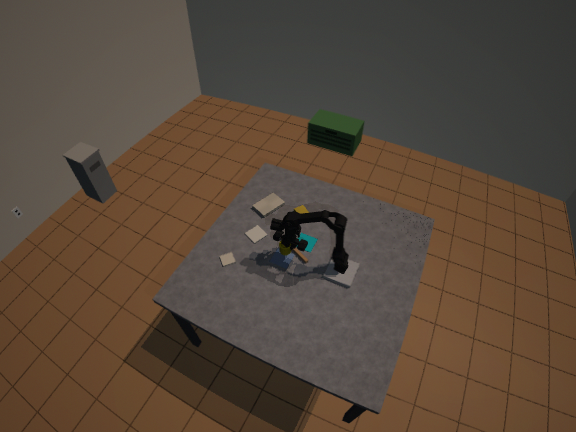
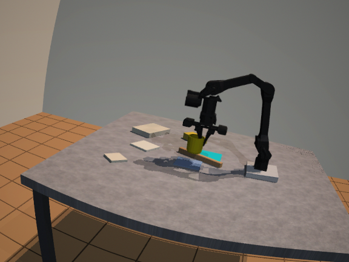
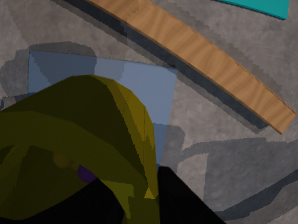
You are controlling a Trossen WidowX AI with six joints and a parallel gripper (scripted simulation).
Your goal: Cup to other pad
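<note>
My gripper tip is now 20 mm past the cyan pad, 150 mm to the left of it and 90 mm above it. Round my gripper tip: cup (20 mm ahead); marble (30 mm ahead, 20 mm to the left, 20 mm below); wooden bar (10 mm ahead, 60 mm to the right, 80 mm below).
</note>
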